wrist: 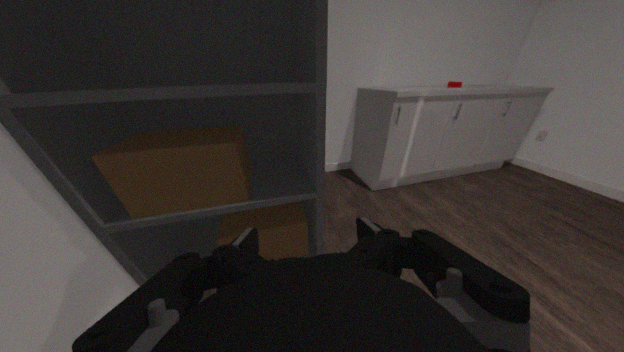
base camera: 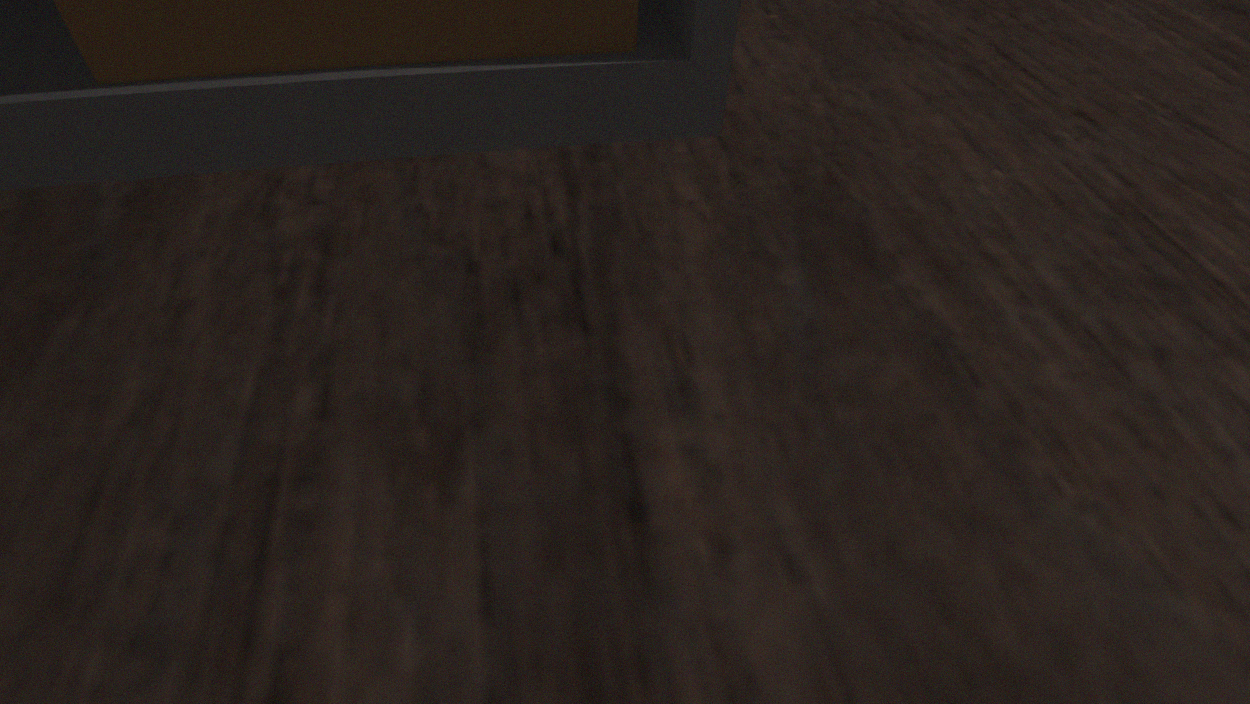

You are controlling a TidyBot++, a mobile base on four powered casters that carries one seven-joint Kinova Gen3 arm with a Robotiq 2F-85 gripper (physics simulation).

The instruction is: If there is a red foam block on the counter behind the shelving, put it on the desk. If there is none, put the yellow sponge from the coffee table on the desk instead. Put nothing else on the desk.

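Frame: origin at the arm's base, x ahead, y left, z up, level; metres.
Seen in the pictures: gripper, fingertip midpoint: (wrist: 307,233).
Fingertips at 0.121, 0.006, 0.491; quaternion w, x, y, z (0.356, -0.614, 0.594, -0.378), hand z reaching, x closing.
Offsets run from my fingertips to a thing's middle, as dx, dy, dz. Level surfaces: height alone.
A small red block (wrist: 454,84) lies on top of the white counter (wrist: 425,92) in the right half of the wrist view, against the back wall. It is far from my gripper. My gripper (wrist: 307,233) is open and empty at the bottom of the wrist view, in front of the grey shelving (wrist: 321,125). The shelving's bottom edge (base camera: 367,118) also shows at the top left of the base camera view. The desk, the coffee table and the yellow sponge do not show in these views.
Two brown boxes stand in the shelving: one @[+0.631, +0.491, -0.219] (wrist: 185,175) on a middle shelf, one @[+0.681, +0.238, -0.676] (wrist: 270,227) at the bottom. A brown box (base camera: 349,39) also shows in the base camera view. A white wall (wrist: 40,250) is close at left. Wooden floor @[dz -0.887] (wrist: 450,210) lies between shelving and right wall (wrist: 590,100).
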